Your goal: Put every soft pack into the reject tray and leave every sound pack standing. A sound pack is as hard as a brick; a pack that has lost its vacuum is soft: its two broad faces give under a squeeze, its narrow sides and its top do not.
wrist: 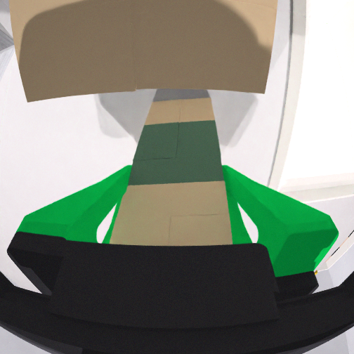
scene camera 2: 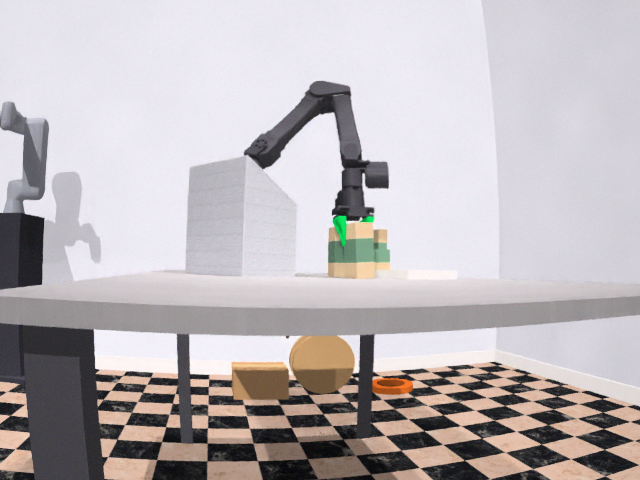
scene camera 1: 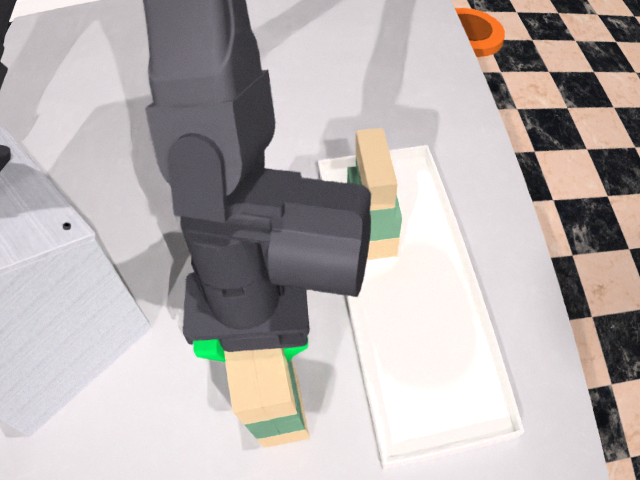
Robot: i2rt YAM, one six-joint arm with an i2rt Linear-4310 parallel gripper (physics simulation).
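Where they show: gripper, fingertip midpoint: [scene camera 2: 353, 246]; arm's base at its link origin: [scene camera 2: 242, 185].
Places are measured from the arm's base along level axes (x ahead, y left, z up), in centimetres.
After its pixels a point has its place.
My gripper [scene camera 1: 253, 351] @[x 30.1, y -5.8, z -16.3 cm] [scene camera 2: 355, 232] [wrist: 176, 174] has its green fingers pressed on both broad faces of the front pack [scene camera 1: 261, 384] @[x 31.4, y -10.6, z -10.6 cm] [scene camera 2: 359, 250] @[x 30.5, y -12.9, z -17.6 cm] [wrist: 176, 150], which stands upright on the table. It is tan with a green band. Another tan pack [wrist: 145, 60] stands behind it; the arm hides this one in scene camera 1. A further pack [scene camera 1: 377, 165] @[x 40.6, y 13.3, z -10.3 cm] [scene camera 2: 381, 236] @[x 40.7, y 10.5, z -12.6 cm] stands at the far left end of the white reject tray [scene camera 1: 454, 446] @[x 49.9, y -12.1, z -24.4 cm] [scene camera 2: 429, 274] @[x 48.7, y -13.2, z -23.4 cm] [wrist: 295, 125]. Green shows beside it, but I cannot tell whether that is a second pack.
A grey block-shaped pedestal [scene camera 1: 67, 310] @[x 11.1, y -4.8, z -11.2 cm] [scene camera 2: 217, 222] @[x -5.2, y -9.3, z -11.2 cm] stands left of the front pack. The arm's wrist motor housing [scene camera 1: 315, 253] @[x 36.3, y -6.8, z 4.4 cm] [scene camera 2: 376, 174] @[x 35.6, y -7.7, z 2.6 cm] sticks out towards the tray. The table edge [scene camera 2: 320, 319] @[x 14.9, y -97.5, z -25.5 cm] lies towards scene camera 2. An orange ring [scene camera 1: 493, 41] [scene camera 2: 392, 391] lies on the floor.
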